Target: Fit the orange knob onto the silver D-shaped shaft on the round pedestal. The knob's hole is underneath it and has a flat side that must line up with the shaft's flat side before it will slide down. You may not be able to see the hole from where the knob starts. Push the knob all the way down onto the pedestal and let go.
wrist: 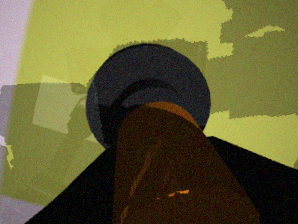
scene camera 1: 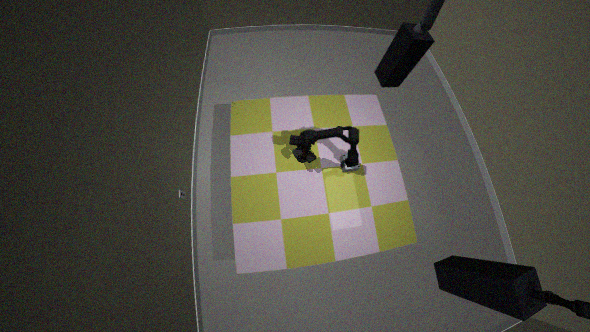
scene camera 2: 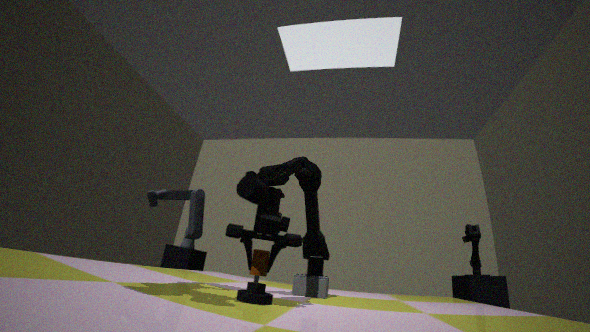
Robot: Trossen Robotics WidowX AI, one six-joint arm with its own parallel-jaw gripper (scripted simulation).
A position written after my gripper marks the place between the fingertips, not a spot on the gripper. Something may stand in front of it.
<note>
My gripper [scene camera 2: 258, 271] carries an orange knob. Further things: a round dark pedestal [wrist: 141, 73].
My gripper is seen too in the wrist view [wrist: 161, 151].
</note>
